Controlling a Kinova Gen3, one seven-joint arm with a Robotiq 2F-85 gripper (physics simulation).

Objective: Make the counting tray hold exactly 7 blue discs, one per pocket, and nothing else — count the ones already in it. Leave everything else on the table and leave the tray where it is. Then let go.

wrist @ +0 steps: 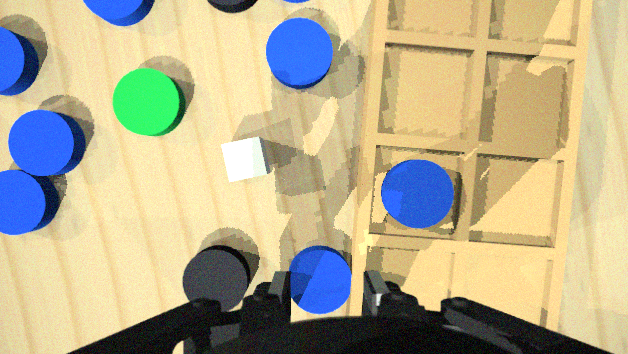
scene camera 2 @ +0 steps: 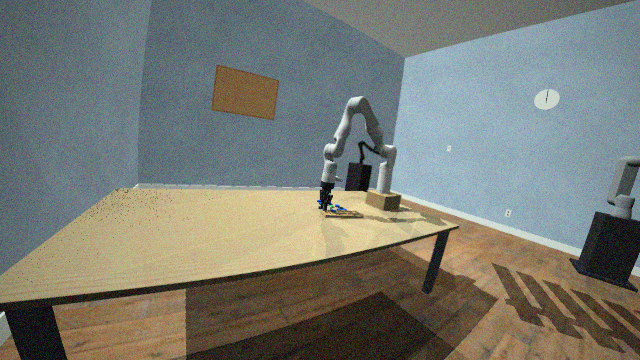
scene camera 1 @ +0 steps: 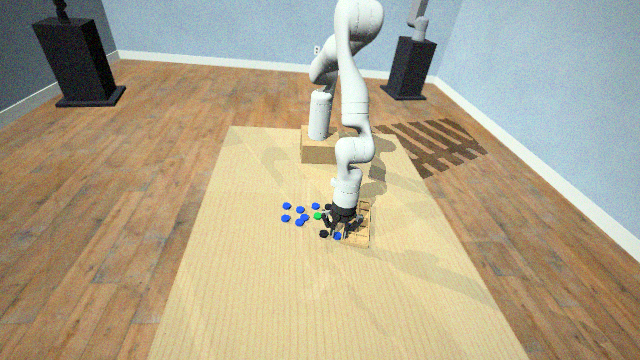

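The wooden counting tray (scene camera 1: 369, 226) (wrist: 575, 125) lies on the table; one blue disc (wrist: 417, 193) shows in a left-column pocket. Its lower pockets are partly behind my gripper. My gripper (scene camera 1: 339, 234) (scene camera 2: 324, 208) (wrist: 326, 293) is low at the tray's left edge, partly open. Its fingers stand on both sides of a blue disc (scene camera 1: 338, 236) (wrist: 320, 280) on the table. The left finger is at the disc's edge; a narrow gap shows at the right finger. Another blue disc (wrist: 300, 52) lies left of the tray, and several more lie farther left.
A black disc (scene camera 1: 323, 233) (wrist: 216, 277) lies close beside the left finger. A green disc (scene camera 1: 318, 216) (wrist: 146, 101) and a small white cube (wrist: 245, 159) lie left of the tray. Another black disc (wrist: 232, 4) shows at the wrist view's top edge.
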